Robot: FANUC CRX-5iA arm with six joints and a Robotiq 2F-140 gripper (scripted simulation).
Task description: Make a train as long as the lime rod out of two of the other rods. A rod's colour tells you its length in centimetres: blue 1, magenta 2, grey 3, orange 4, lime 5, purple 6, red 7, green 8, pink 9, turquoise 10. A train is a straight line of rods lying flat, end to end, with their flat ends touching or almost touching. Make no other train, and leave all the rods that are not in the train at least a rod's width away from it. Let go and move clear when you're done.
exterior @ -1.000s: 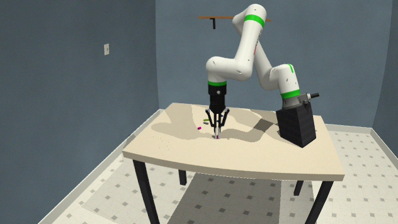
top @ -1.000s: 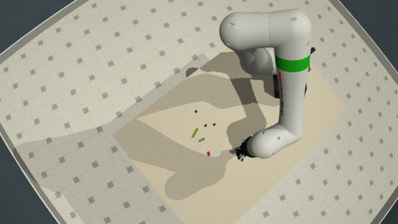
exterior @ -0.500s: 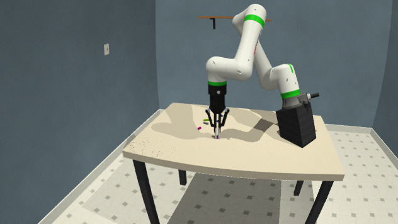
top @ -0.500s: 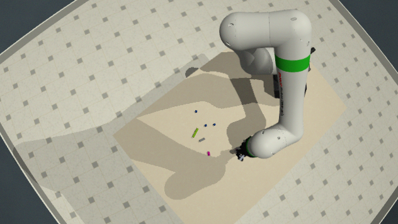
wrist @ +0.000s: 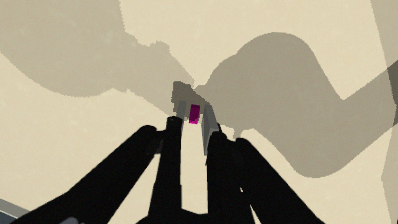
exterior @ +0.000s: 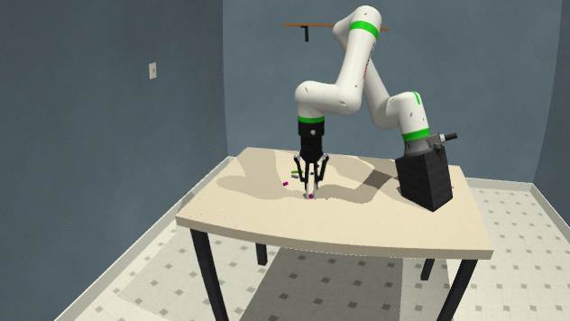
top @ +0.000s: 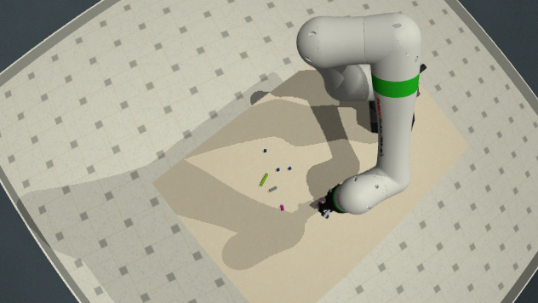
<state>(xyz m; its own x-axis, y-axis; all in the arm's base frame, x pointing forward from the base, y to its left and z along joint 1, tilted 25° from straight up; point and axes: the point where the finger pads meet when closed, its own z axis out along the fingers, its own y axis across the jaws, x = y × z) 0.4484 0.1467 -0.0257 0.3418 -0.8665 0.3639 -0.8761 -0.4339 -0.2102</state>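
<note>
Now: hand 11 cm short of the grey rod, 16 cm to the left of it and 3 cm above it. Also, from my hand: lime rod: 12 cm ahead, 21 cm to the right, 3 cm below.
</note>
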